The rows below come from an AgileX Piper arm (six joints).
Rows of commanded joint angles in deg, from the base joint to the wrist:
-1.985, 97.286, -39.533, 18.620, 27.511, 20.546
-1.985, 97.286, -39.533, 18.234, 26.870, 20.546
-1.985, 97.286, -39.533, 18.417, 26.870, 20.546
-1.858, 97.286, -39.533, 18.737, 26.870, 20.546
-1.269, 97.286, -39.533, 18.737, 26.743, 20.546
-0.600, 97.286, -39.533, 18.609, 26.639, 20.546
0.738, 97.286, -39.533, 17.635, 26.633, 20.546
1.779, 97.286, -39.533, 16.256, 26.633, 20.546
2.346, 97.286, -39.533, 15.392, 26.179, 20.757
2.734, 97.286, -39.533, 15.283, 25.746, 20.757
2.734, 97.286, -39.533, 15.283, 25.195, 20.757
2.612, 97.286, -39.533, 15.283, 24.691, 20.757
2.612, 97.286, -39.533, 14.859, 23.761, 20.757
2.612, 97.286, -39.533, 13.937, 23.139, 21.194
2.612, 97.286, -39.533, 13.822, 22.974, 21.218
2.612, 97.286, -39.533, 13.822, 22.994, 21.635
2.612, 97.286, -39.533, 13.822, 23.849, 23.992
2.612, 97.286, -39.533, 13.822, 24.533, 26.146
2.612, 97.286, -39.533, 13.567, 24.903, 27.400
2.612, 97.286, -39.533, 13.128, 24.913, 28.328
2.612, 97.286, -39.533, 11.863, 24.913, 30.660
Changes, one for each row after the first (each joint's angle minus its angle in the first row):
0.000, 0.000, 0.000, -0.386, -0.641, 0.000
0.000, 0.000, 0.000, -0.203, -0.641, 0.000
0.127, 0.000, 0.000, 0.117, -0.641, 0.000
0.716, 0.000, 0.000, 0.117, -0.768, 0.000
1.385, 0.000, 0.000, -0.011, -0.872, 0.000
2.723, 0.000, 0.000, -0.985, -0.878, 0.000
3.764, 0.000, 0.000, -2.364, -0.878, 0.000
4.331, 0.000, 0.000, -3.228, -1.332, 0.211
4.719, 0.000, 0.000, -3.337, -1.765, 0.211
4.719, 0.000, 0.000, -3.337, -2.316, 0.211
4.597, 0.000, 0.000, -3.337, -2.820, 0.211
4.597, 0.000, 0.000, -3.761, -3.750, 0.211
4.597, 0.000, 0.000, -4.683, -4.372, 0.648
4.597, 0.000, 0.000, -4.798, -4.537, 0.672
4.597, 0.000, 0.000, -4.798, -4.517, 1.089
4.597, 0.000, 0.000, -4.798, -3.662, 3.446
4.597, 0.000, 0.000, -4.798, -2.978, 5.600
4.597, 0.000, 0.000, -5.053, -2.608, 6.854
4.597, 0.000, 0.000, -5.492, -2.598, 7.782
4.597, 0.000, 0.000, -6.757, -2.598, 10.114

